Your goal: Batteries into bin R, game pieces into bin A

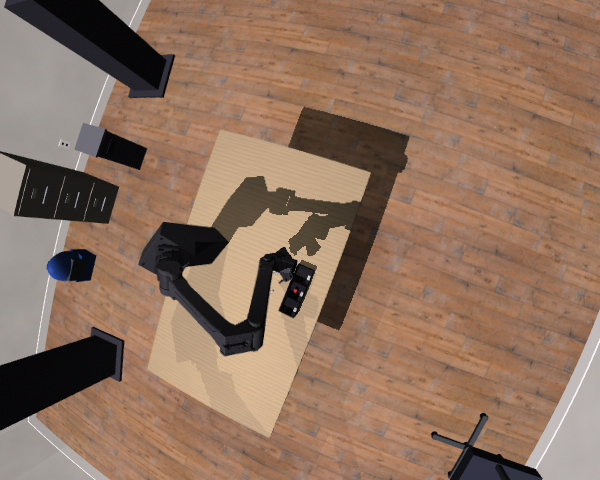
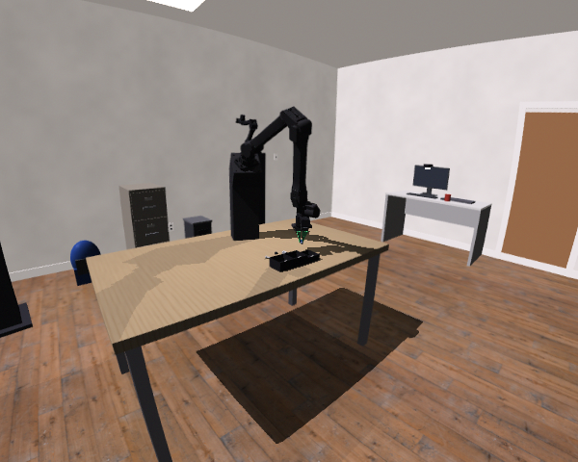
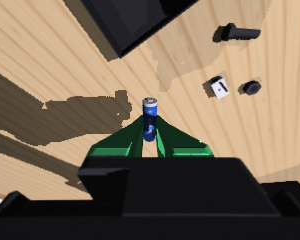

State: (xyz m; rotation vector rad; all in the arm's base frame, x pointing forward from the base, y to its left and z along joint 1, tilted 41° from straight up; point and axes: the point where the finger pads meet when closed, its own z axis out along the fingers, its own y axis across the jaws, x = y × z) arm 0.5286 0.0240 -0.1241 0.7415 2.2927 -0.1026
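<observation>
Right now my hand is 15 cm to the left of the black divided bin, 8 cm short of it and 4 cm above it. Also, from my hand: black bolt 12 cm to the right, 6 cm below; then pale piece 8 cm to the right, 5 cm below, 4 cm behind; then blue battery right at my hand.
</observation>
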